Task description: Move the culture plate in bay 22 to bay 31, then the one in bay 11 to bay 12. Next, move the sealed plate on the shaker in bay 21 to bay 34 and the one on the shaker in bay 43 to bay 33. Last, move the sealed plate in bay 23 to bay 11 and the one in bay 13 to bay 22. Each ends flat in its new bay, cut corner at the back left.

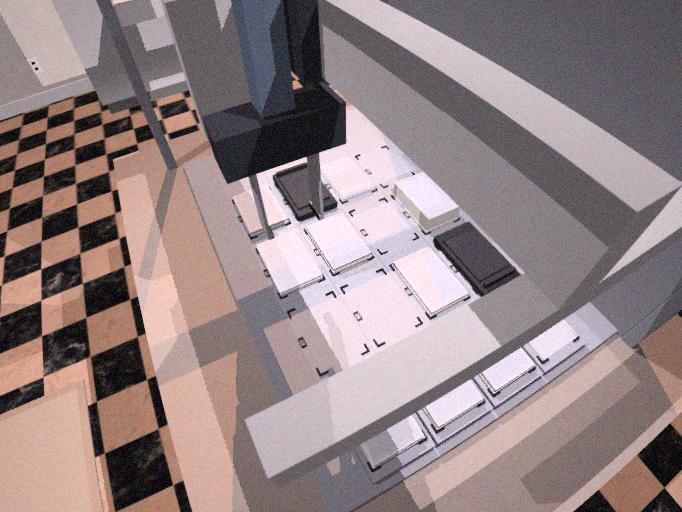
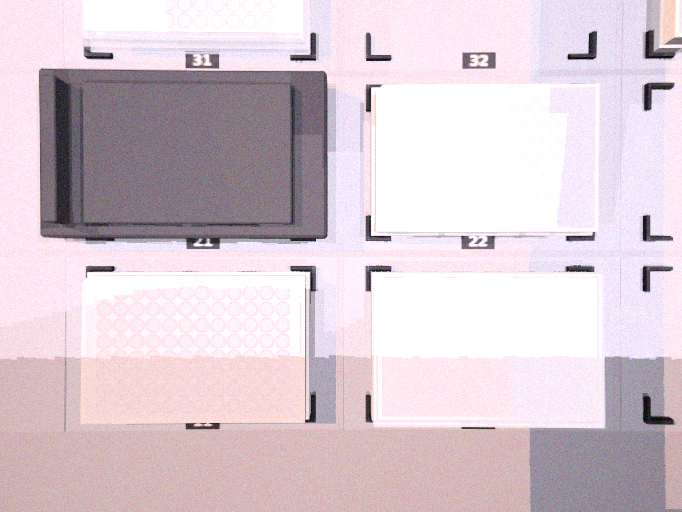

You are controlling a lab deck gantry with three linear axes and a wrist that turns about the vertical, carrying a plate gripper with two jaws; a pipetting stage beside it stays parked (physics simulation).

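Places are measured from the robot's base along level axes (x ahead, y left, z up), in metres.
Where they show: gripper, fingertip midpoint: (image 1: 292, 221); robot's base, origin of the base link: (image 1: 233, 200) (image 2: 93, 416).
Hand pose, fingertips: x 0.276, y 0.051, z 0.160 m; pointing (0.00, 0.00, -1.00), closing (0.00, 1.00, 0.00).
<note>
Each offset is from my fingertips to the top centre of the thing. "pt": to the spot under its first point.
My gripper (image 1: 293, 224) is open and empty. Its two long fingers hang above the deck near bays 11, 12, 21 and 22. Pale plates lie flat in bay 11 (image 1: 258, 208) (image 2: 192, 341), bay 12 @(pt dx -0.041, dy -0.008, dz -0.144 m) (image 1: 289, 261) (image 2: 484, 341), bay 22 @(pt dx -0.041, dy +0.098, dz -0.146 m) (image 1: 338, 241) (image 2: 473, 159), bay 31 @(pt dx -0.199, dy +0.212, dz -0.146 m) (image 1: 350, 177) (image 2: 231, 19) and bay 33 @(pt dx +0.119, dy +0.205, dz -0.146 m) (image 1: 430, 278). The cut corner of the bay 11 plate shows at the back left; glare hides the corner on bay 12. The dark shakers in bay 21 @(dx -0.216, dy +0.101, dz -0.129 m) (image 1: 300, 187) (image 2: 187, 154) and bay 43 @(dx +0.120, dy +0.315, dz -0.129 m) (image 1: 474, 254) carry no plate. Bay 34 cannot be made out.
A tall pale box @(dx -0.048, dy +0.313, dz -0.118 m) (image 1: 426, 201) stands in bay 42. Black corner guides mark bays 13, 23 and 32. A thick grey beam (image 1: 380, 380) crosses the front, with several plates beyond it, one at its right end @(pt dx +0.325, dy +0.312, dz -0.138 m) (image 1: 553, 338). A grey wall stands along the right.
</note>
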